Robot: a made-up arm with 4 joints.
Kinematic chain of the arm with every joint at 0, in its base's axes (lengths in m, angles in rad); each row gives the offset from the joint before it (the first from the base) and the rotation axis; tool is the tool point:
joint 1: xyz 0 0 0.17 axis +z
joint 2: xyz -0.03 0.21 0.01 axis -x
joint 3: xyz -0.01 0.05 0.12 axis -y
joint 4: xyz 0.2 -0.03 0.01 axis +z
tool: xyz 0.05 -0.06 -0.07
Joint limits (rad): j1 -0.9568..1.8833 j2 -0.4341..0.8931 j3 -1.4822..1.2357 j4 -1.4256..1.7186
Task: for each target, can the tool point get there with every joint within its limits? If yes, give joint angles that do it. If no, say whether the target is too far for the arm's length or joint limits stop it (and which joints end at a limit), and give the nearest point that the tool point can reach.
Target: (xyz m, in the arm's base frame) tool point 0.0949 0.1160 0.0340
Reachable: yes | joints -0.5097 0.5863 -1.1225 0.9885
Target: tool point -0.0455 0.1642 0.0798
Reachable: yes | joints 0.8668 0.4798 -0.8387 0.4109
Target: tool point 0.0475 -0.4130 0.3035
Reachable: no: joint limits stop it (at a limit: joint 1, joint 2) | nearest point 0.1752 -0.1114 0.3552 | short by 0.332 m
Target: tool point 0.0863 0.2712 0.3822
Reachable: yes | joints 0.6101 -0.1438 0.5270 0.5124
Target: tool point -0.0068 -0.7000 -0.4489
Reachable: no: too far | nearest point -0.1795 -0.1373 0.0154 | short by 0.750 m
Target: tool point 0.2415 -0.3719 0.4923
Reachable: no: joint limits stop it (at a limit: joint 1, joint 2) | nearest point 0.2038 -0.1112 0.4090 | short by 0.276 m
